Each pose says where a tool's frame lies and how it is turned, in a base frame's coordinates. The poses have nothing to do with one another.
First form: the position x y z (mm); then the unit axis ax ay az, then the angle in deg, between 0 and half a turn.
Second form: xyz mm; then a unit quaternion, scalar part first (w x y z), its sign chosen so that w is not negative. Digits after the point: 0 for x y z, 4 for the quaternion.
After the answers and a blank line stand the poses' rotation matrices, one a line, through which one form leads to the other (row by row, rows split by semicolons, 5 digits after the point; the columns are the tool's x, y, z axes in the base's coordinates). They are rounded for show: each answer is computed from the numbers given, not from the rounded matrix.
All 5 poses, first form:
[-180 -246 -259 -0.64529 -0.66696 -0.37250 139.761]
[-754 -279 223 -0.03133 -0.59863 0.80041 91.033]
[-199 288 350 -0.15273 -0.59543 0.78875 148.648]
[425 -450 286 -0.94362 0.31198 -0.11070 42.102]
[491 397 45 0.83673 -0.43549 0.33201 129.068]
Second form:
[-180 -246 -259 0.3440 -0.6059 -0.6263 -0.3498]
[-754 -279 223 0.7007 -0.0224 -0.4271 0.5711]
[-199 288 350 0.2702 -0.1470 -0.5733 0.7594]
[425 -450 286 0.9333 -0.3389 0.1121 -0.0398]
[491 397 45 0.4300 0.7554 -0.3932 0.2998]

-0.02909 0.99955 -0.00698; 0.51830 0.02105 0.85494; 0.85471 0.02125 -0.51868
-0.01703 -0.78119 -0.62406; 0.81937 0.34679 -0.45646; 0.57300 -0.51911 0.63418
-0.81074 -0.24178 -0.53314; 0.57899 -0.19667 -0.79126; 0.08646 -0.95019 0.29944
0.97172 -0.00175 0.23612; -0.15019 0.76707 0.62374; -0.18221 -0.64156 0.74511
0.51112 -0.85181 0.11477; -0.33627 -0.32106 -0.88535; 0.79100 0.41392 -0.45054

